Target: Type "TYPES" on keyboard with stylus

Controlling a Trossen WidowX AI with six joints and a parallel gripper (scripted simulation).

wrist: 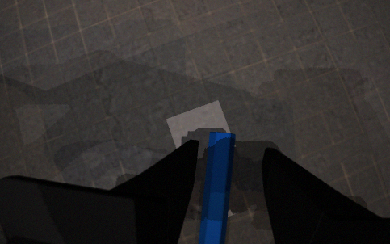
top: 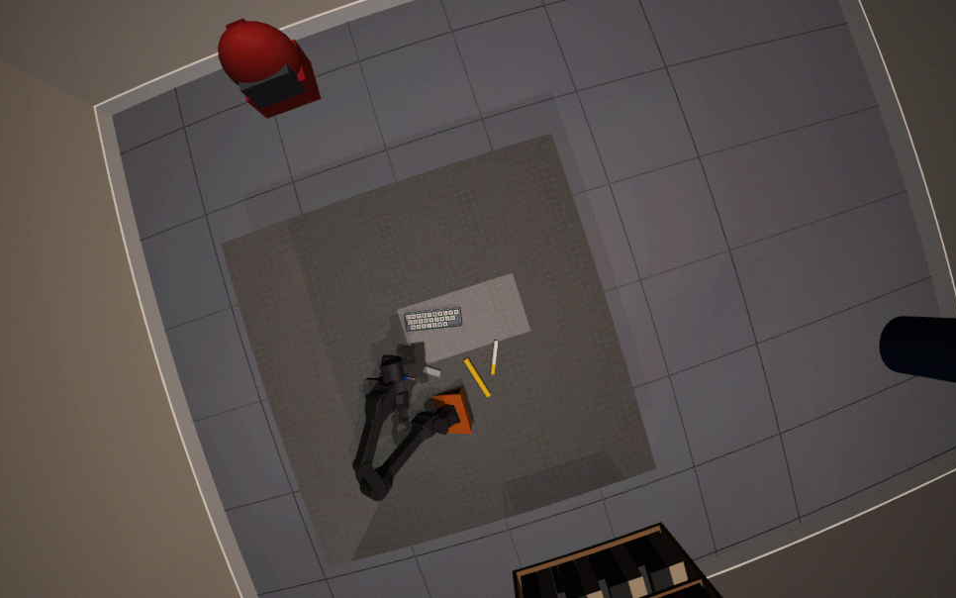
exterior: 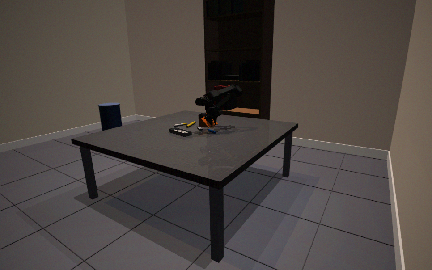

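Now: gripper tip 3 cm past the blue stylus, 6 cm to the left of it and 6 cm above it. From my gripper tip the other things lie so: yellow stick 13 cm behind, 30 cm to the right, 5 cm below; small grey block 5 cm behind, 16 cm to the right, 6 cm below; grey tip 5 cm behind, 9 cm to the right, 6 cm below.
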